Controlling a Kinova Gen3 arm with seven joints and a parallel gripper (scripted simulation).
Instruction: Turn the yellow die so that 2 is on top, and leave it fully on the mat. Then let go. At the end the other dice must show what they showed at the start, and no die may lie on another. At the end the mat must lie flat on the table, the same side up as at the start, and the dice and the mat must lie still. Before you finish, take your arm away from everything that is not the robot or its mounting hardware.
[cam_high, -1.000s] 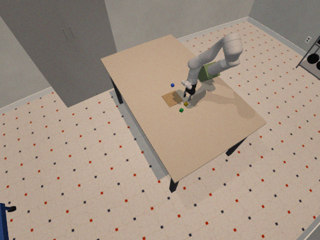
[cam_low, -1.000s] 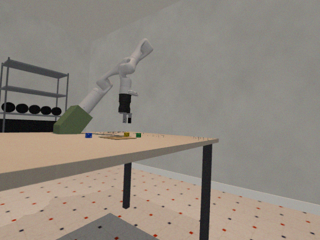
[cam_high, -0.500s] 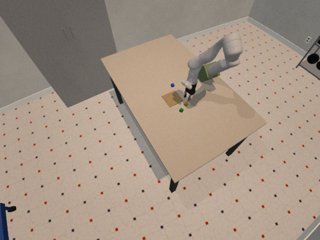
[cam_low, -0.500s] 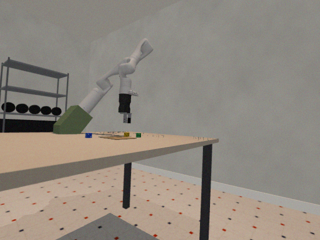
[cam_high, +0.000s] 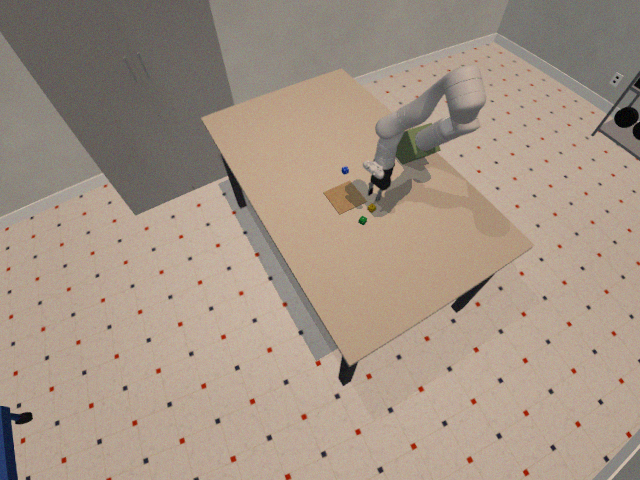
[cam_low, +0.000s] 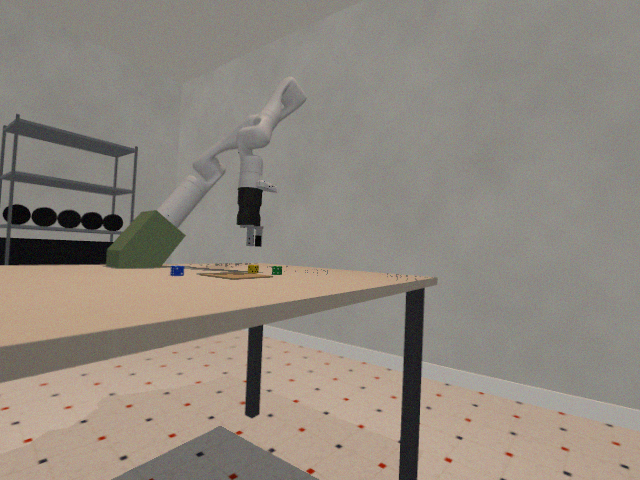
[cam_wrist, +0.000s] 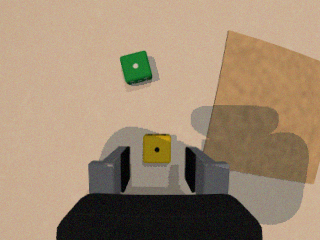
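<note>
The yellow die lies 90 mm below my hand. Round my hand: blue die 240 mm to the right, 90 mm below, 30 mm ahead; then brown mat 100 mm to the right, 100 mm below, 80 mm ahead; then green die 90 mm below, 60 mm ahead, 50 mm to the left.
</note>
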